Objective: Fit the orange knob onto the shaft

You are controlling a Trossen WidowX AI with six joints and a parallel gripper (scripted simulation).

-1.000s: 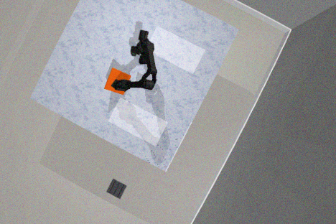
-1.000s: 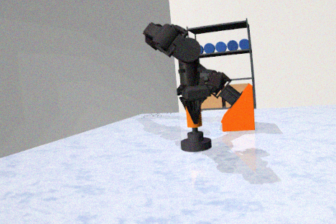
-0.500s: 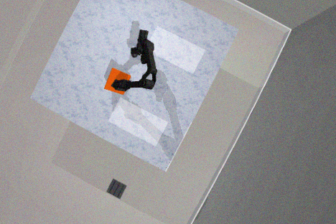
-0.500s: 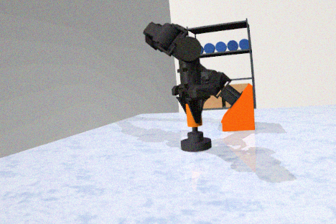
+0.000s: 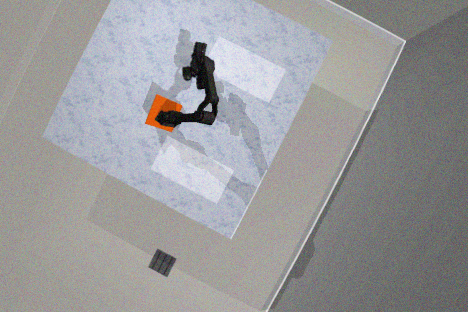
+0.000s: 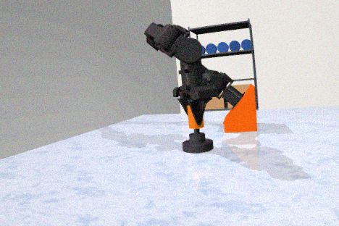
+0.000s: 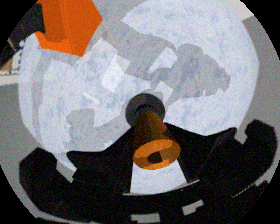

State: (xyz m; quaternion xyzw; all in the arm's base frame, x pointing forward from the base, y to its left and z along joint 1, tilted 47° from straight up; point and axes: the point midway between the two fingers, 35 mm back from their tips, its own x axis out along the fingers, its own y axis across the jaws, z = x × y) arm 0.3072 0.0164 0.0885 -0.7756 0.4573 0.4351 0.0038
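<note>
Now: gripper tip 2 cm below the orange knob. The rest, counted from my gripper tip: dark round pedestal (4 cm below).
</note>
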